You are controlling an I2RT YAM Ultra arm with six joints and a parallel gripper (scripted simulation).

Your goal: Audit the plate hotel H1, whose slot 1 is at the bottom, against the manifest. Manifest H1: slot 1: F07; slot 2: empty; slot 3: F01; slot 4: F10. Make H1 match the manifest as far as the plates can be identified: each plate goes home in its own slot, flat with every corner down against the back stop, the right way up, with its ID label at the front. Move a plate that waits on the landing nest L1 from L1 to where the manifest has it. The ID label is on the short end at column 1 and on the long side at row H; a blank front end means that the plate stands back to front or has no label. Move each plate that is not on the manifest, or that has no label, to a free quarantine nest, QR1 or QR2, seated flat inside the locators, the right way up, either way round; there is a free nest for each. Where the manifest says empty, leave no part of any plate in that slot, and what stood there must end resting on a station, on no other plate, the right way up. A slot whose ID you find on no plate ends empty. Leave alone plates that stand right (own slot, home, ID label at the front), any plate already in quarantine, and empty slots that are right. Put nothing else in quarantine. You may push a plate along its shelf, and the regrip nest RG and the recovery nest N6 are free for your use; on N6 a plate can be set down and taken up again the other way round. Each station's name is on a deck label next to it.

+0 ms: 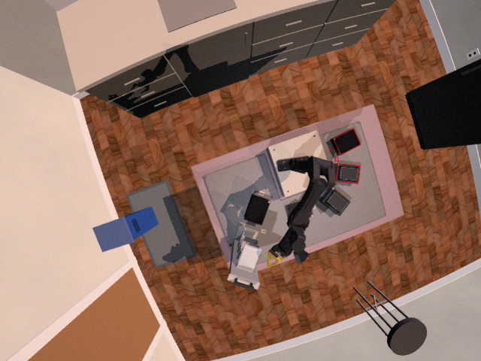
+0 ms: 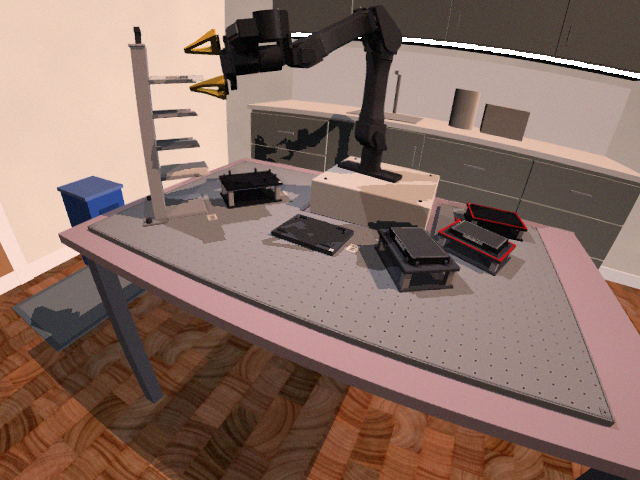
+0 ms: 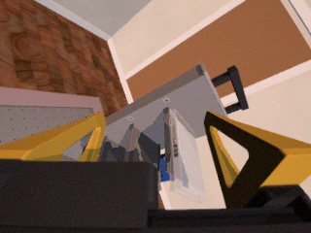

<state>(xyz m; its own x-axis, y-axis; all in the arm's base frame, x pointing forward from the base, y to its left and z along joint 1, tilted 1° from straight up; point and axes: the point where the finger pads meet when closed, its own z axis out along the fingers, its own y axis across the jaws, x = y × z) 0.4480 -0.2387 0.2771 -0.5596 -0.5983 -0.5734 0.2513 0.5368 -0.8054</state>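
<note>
My hand is 60 mm short of the tag reading 4, 90 mm to the left of it and 20 mm above it. From my hand the other things lie so: L1 deck label 240 mm behind, 430 mm to the left, 360 mm below; then H1 deck label 30 mm behind, 360 mm below; then N6 label 140 mm behind, 360 mm to the left, 360 mm below.
</note>
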